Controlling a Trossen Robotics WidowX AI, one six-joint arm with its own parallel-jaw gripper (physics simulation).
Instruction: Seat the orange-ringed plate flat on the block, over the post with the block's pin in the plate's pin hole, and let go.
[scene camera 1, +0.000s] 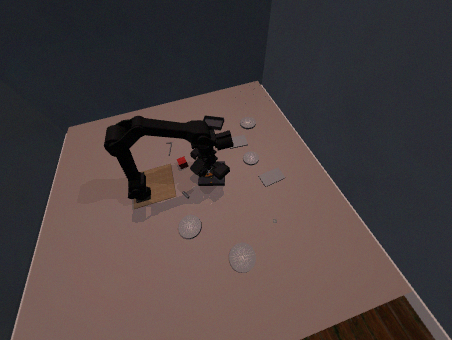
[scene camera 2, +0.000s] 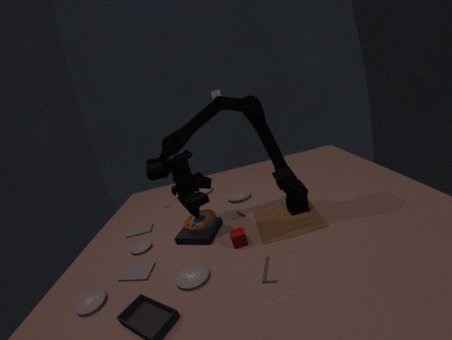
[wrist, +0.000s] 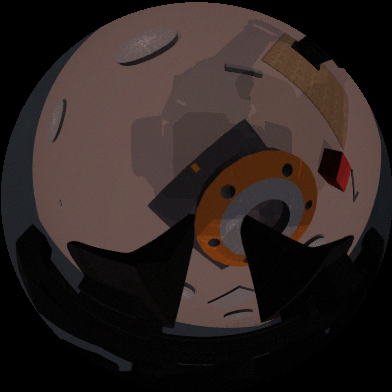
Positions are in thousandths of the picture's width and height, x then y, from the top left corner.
Observation:
The gripper (scene camera 2: 433, 637) carries an orange-ringed plate (wrist: 665, 443); nothing else touches it.
The gripper also shows in the wrist view (wrist: 555, 562).

